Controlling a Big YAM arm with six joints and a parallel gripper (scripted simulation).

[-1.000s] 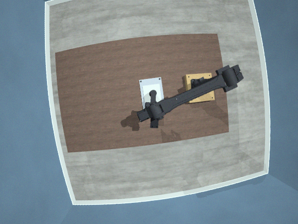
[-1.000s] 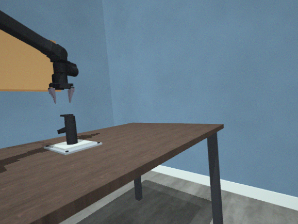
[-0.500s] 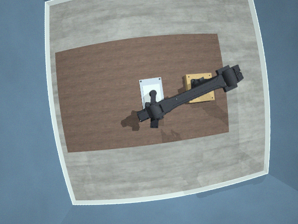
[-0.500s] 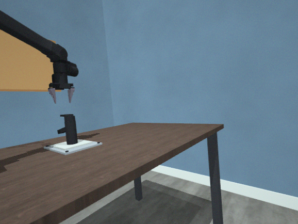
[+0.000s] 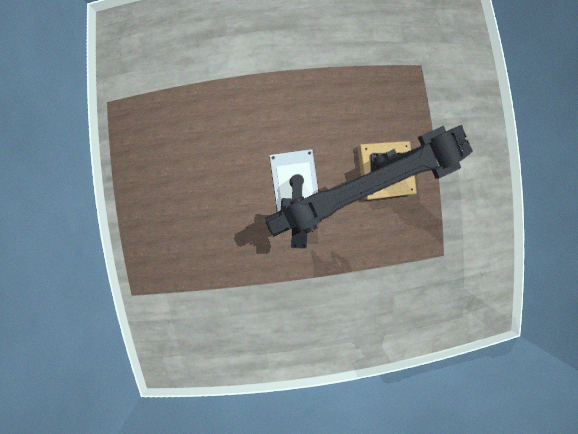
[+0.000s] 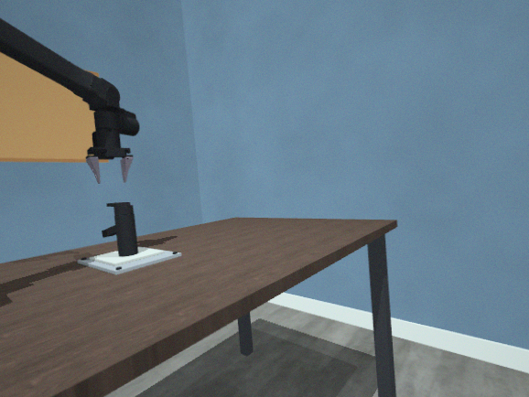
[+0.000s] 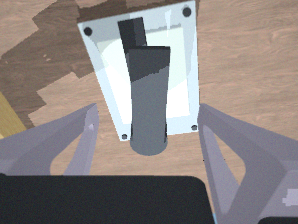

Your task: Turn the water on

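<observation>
The lever lies 40 mm to the right of my hand and 70 mm below it. From my hand the other things lie so: dark tap 70 mm to the right, 130 mm below.
</observation>
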